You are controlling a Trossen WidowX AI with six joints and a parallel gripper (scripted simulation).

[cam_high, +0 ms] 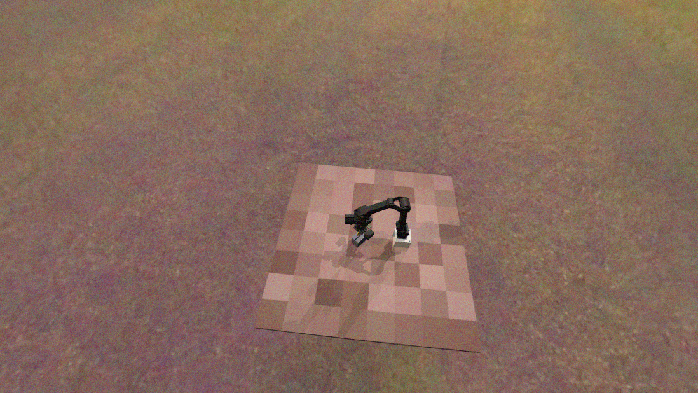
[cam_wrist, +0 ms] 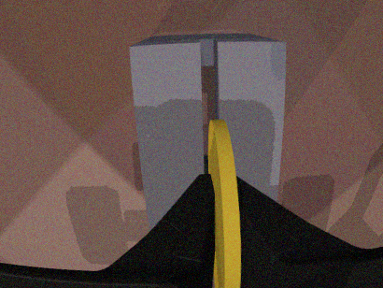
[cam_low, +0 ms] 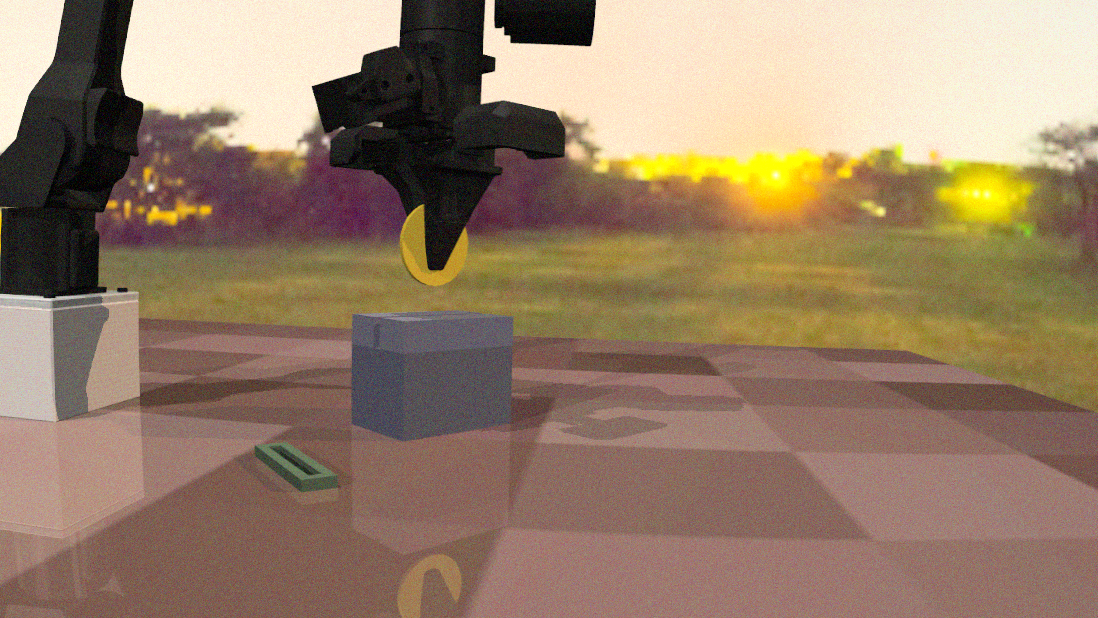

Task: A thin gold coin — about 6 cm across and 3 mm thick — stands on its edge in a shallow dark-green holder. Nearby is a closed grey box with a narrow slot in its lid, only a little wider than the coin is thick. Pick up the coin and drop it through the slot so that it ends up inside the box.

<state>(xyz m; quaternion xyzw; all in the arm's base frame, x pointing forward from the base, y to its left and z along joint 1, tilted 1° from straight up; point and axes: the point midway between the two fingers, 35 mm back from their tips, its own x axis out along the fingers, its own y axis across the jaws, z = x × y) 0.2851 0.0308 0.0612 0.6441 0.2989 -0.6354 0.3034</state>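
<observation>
The gold coin is 2 cm above my gripper tip.
</observation>
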